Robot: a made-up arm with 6 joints.
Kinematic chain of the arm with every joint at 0, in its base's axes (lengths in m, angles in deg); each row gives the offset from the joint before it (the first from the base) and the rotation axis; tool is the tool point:
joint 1: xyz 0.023 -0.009 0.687 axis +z
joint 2: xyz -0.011 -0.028 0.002 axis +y
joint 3: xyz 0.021 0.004 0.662 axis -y
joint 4: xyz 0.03 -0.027 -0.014 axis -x
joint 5: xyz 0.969 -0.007 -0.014 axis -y
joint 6: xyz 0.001 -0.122 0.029 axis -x
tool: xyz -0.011 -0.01 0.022
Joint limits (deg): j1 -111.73..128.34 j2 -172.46..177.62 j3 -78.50..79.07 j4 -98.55..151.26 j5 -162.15..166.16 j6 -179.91..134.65
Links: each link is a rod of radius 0.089 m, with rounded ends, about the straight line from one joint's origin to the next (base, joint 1, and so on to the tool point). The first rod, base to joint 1, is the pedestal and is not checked.
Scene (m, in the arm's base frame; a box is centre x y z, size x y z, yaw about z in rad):
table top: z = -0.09
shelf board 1: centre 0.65 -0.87 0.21 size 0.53 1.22 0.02 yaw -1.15
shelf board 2: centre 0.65 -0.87 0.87 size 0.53 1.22 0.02 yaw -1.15
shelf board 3: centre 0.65 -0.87 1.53 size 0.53 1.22 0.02 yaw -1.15
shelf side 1: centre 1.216 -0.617 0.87 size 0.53 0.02 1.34 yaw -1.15
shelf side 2: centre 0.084 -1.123 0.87 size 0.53 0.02 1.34 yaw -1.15
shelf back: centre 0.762 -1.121 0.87 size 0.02 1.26 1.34 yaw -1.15
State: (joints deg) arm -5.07 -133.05 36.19 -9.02 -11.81 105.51
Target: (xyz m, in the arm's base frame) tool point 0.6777 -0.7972 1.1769
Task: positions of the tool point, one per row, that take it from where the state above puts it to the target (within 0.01 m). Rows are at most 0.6 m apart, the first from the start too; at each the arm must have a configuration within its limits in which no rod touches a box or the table.
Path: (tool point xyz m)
1: -1.3586 0.0179 1.0295
2: -1.0268 0.0209 1.4796
3: -0.5680 -0.0356 1.7205
4: -0.0978 -0.1390 1.7240
5: 0.2754 -0.2570 1.5178
6: 0.4768 -0.3483 1.1769
7: 0.5384 -0.4340 1.2118
8: 0.5972 -0.5388 1.2247
9: 0.6459 -0.6612 1.2134
10: 0.6778 -0.7972 1.1768

